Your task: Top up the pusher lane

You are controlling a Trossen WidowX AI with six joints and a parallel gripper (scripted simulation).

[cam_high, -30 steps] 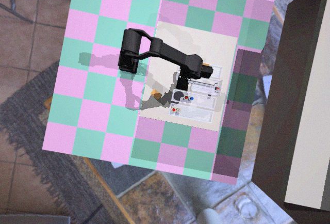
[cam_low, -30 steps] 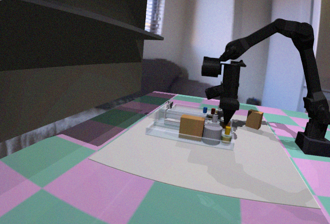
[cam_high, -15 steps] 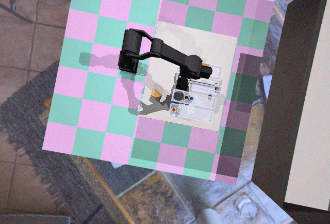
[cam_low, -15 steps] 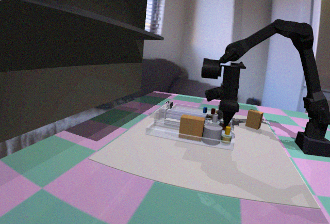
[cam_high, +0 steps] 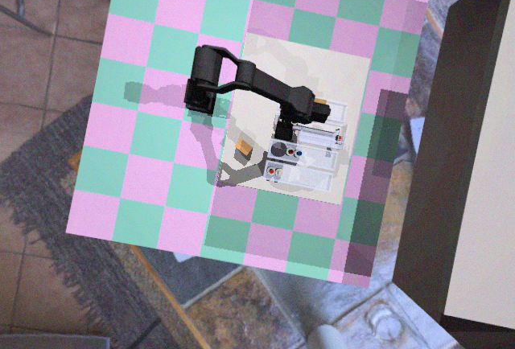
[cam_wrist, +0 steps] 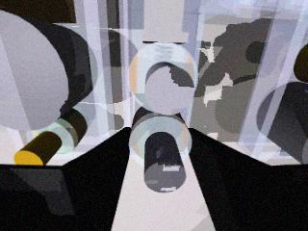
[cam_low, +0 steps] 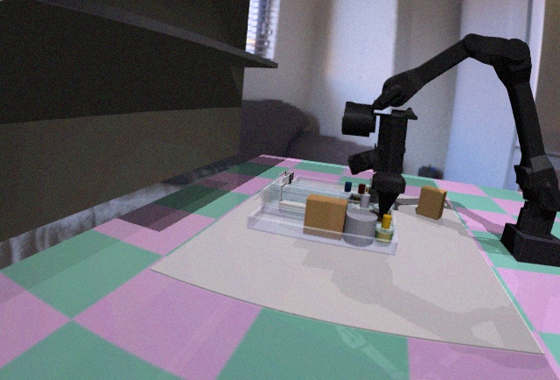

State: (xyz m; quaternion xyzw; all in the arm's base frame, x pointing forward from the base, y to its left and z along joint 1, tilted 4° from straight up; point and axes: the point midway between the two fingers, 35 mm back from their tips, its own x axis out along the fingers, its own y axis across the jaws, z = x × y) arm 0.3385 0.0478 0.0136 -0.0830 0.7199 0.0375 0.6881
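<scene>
Right now the clear sprung lane is 14 cm ahead of my gripper tip and 2 cm below it. The rest, counted from my gripper tip: pusher plate: 15 cm ahead, 1 cm above.
</scene>
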